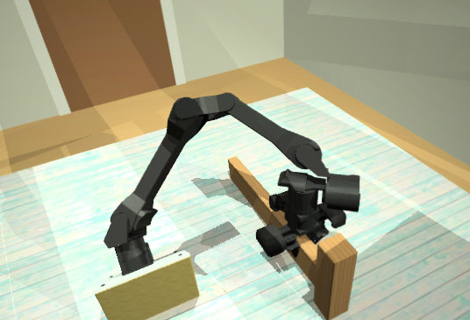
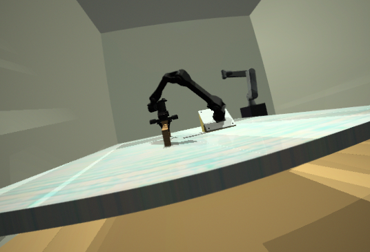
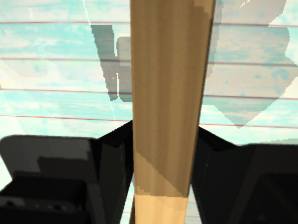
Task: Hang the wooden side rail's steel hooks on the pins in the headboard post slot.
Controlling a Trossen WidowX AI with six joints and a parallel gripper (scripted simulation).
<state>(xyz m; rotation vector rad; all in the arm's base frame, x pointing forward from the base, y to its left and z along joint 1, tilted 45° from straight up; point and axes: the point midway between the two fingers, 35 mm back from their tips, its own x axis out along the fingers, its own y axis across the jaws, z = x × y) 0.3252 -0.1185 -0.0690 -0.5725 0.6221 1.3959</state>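
My gripper tip is now 1 cm past the headboard post, 11 cm to the left of it and 5 cm below it.
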